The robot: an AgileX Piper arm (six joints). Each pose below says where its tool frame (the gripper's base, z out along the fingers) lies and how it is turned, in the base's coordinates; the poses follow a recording.
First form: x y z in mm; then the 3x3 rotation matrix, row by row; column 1 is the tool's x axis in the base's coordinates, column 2 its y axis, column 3 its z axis. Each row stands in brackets.
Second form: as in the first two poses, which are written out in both.
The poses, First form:
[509 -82 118], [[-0.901 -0.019 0.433], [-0.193 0.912 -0.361], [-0.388 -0.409 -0.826]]
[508 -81 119], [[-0.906 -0.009 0.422], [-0.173 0.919 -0.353], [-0.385 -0.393 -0.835]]
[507 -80 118], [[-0.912 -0.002 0.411], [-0.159 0.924 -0.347], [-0.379 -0.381 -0.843]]
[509 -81 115], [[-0.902 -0.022 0.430], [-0.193 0.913 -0.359], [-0.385 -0.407 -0.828]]
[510 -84 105], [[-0.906 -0.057 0.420], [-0.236 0.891 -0.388], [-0.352 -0.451 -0.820]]
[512 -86 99], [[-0.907 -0.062 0.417], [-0.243 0.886 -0.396], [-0.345 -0.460 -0.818]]
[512 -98 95], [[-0.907 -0.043 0.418], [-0.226 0.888 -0.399], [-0.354 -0.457 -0.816]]
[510 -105 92], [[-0.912 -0.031 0.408], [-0.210 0.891 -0.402], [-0.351 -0.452 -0.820]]
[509 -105 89], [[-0.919 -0.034 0.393], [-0.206 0.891 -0.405], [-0.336 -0.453 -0.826]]
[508 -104 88], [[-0.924 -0.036 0.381], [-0.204 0.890 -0.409], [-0.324 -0.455 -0.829]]
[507 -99 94], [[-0.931 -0.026 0.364], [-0.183 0.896 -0.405], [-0.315 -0.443 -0.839]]
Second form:
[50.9 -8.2 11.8], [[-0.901 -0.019 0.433], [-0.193 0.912 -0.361], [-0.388 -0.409 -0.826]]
[50.8 -8.1 11.9], [[-0.906 -0.009 0.422], [-0.173 0.919 -0.353], [-0.385 -0.393 -0.835]]
[50.7 -8.0 11.8], [[-0.912 -0.002 0.411], [-0.159 0.924 -0.347], [-0.379 -0.381 -0.843]]
[50.9 -8.1 11.5], [[-0.902 -0.022 0.430], [-0.193 0.913 -0.359], [-0.385 -0.407 -0.828]]
[51.0 -8.4 10.5], [[-0.906 -0.057 0.420], [-0.236 0.891 -0.388], [-0.352 -0.451 -0.820]]
[51.2 -8.6 9.9], [[-0.907 -0.062 0.417], [-0.243 0.886 -0.396], [-0.345 -0.460 -0.818]]
[51.2 -9.8 9.5], [[-0.907 -0.043 0.418], [-0.226 0.888 -0.399], [-0.354 -0.457 -0.816]]
[51.0 -10.5 9.2], [[-0.912 -0.031 0.408], [-0.210 0.891 -0.402], [-0.351 -0.452 -0.820]]
[50.9 -10.5 8.9], [[-0.919 -0.034 0.393], [-0.206 0.891 -0.405], [-0.336 -0.453 -0.826]]
[50.8 -10.4 8.8], [[-0.924 -0.036 0.381], [-0.204 0.890 -0.409], [-0.324 -0.455 -0.829]]
[50.7 -9.9 9.4], [[-0.931 -0.026 0.364], [-0.183 0.896 -0.405], [-0.315 -0.443 -0.839]]

